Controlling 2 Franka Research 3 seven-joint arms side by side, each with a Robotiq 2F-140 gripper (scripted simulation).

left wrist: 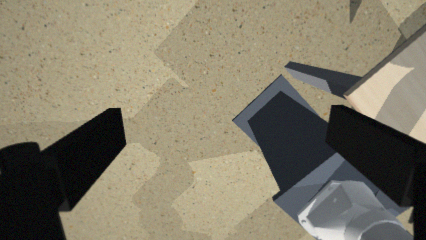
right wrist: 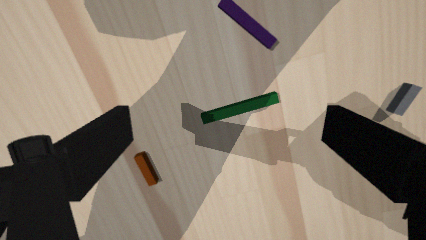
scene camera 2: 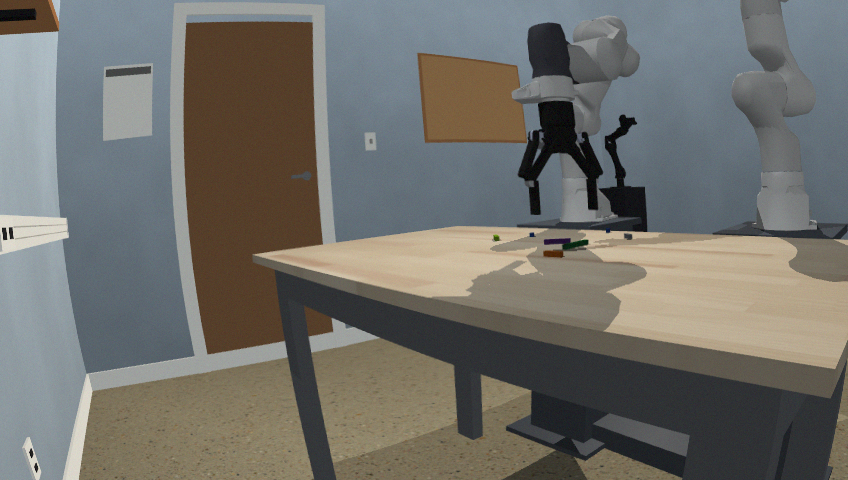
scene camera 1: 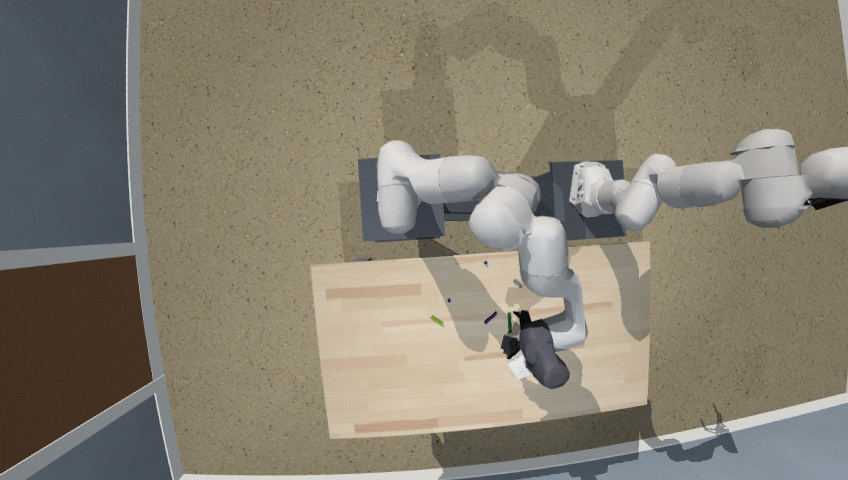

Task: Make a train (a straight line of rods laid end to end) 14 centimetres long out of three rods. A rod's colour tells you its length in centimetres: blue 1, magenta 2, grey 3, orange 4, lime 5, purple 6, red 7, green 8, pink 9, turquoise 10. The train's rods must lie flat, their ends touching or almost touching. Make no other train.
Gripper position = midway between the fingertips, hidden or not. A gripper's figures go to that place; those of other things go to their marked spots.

Labels:
My right gripper (right wrist: pixel 227 123) is 0.15 m from the lens. A green rod (right wrist: pixel 271 98) is 0.22 m from the lens.

